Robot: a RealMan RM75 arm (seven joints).
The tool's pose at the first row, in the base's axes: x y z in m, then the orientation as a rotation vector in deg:
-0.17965 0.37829 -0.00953 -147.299 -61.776 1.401
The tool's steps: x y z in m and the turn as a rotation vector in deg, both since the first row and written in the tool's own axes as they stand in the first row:
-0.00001 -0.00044 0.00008 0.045 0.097 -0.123
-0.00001 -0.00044 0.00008 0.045 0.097 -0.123
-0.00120 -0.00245 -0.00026 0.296 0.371 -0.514
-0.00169 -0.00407 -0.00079 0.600 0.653 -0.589
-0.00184 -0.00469 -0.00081 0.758 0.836 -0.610
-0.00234 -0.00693 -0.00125 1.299 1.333 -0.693
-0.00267 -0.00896 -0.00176 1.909 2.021 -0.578
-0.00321 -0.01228 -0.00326 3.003 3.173 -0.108
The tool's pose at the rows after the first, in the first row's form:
-0.17997 0.37859 -0.00946 -147.167 -61.886 1.269
-0.17997 0.37859 -0.00946 -147.167 -61.886 1.269
-0.18215 0.37896 -0.00863 -146.660 -62.217 0.954
-0.18353 0.37951 -0.00766 -146.277 -62.124 0.735
-0.18406 0.37980 -0.00746 -146.078 -62.040 0.580
-0.18589 0.38077 -0.00638 -145.425 -61.812 0.213
-0.18745 0.38169 -0.00527 -144.767 -61.244 -0.308
-0.18989 0.38300 -0.00285 -143.745 -59.926 -1.066

